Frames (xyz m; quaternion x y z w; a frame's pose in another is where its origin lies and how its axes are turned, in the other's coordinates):
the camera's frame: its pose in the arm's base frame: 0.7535 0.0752 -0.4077 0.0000 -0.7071 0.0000 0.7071
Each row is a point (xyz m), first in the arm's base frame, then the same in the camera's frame.
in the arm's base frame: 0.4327 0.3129 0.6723
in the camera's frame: 1.0800 0.2377 0.3208
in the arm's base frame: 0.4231 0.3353 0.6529
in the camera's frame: 1.0606 0.2601 0.3304
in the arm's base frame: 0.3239 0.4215 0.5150
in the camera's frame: 0.9227 0.3463 0.4296
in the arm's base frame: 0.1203 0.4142 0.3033
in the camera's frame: 0.7110 0.3390 0.6332
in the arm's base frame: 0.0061 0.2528 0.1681
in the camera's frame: 0.5758 0.1776 0.7474
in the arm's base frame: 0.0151 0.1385 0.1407
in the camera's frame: 0.5484 0.0633 0.7384
